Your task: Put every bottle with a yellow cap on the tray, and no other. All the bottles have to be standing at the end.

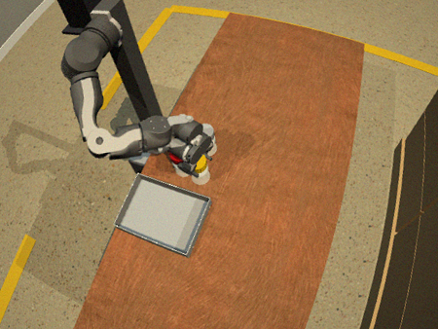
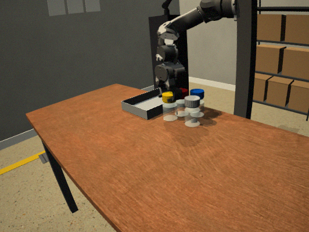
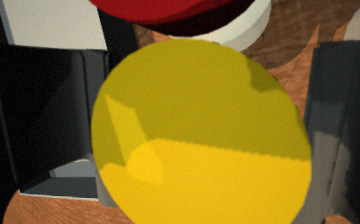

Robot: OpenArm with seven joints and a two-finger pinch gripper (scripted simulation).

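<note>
Right now my hand is 60 mm past the red-capped bottle, 50 mm above it and 10 mm to the right of it. Round my hand: blue-capped bottle: 90 mm behind, 60 mm to the left, 50 mm below; yellow-capped bottle: 50 mm below; grey-capped bottle: 100 mm to the left, 50 mm below, 20 mm behind.
</note>
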